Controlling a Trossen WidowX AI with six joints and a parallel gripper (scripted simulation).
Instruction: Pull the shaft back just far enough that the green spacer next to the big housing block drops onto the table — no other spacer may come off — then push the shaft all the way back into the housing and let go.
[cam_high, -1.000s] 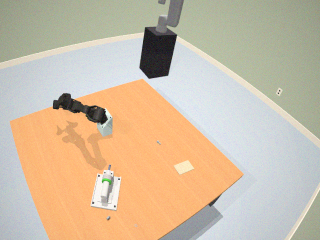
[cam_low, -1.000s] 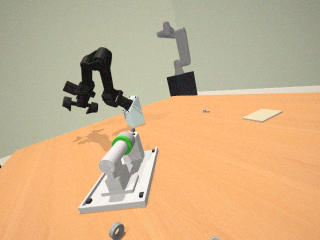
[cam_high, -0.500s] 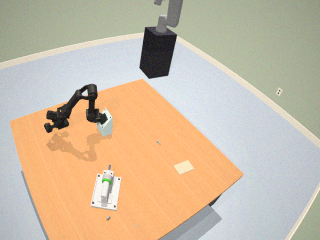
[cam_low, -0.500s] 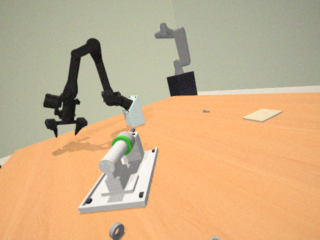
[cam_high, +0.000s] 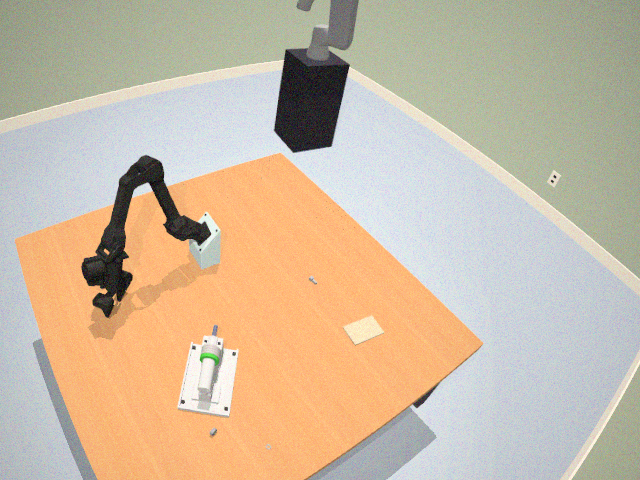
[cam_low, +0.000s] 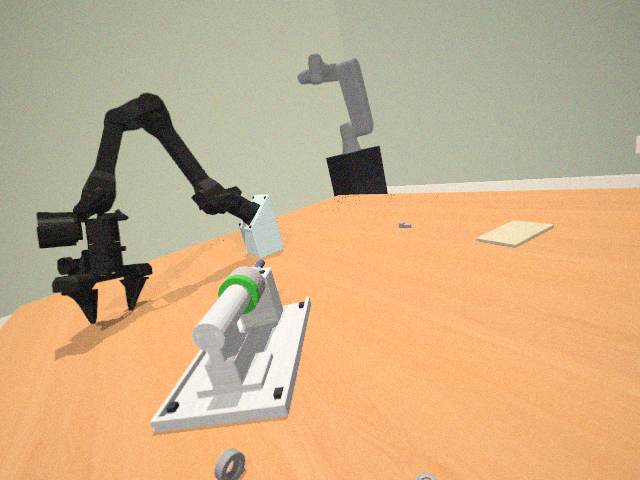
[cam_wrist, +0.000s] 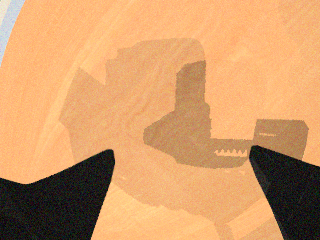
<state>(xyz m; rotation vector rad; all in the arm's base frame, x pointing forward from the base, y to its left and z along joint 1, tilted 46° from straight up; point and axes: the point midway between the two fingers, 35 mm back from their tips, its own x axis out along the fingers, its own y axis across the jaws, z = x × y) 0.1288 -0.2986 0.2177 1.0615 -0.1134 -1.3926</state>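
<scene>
Now: the shaft 310 mm ahead of my gripper tip, 240 mm to the left of it and 70 mm above it. From my gripper tip the other things lie so: grey bolt: 700 mm to the left, 120 mm ahead, 10 mm below; then green spacer: 330 mm ahead, 220 mm to the left, 70 mm above; then flat beige tile: 750 mm to the left, 380 mm ahead, 10 mm below.
</scene>
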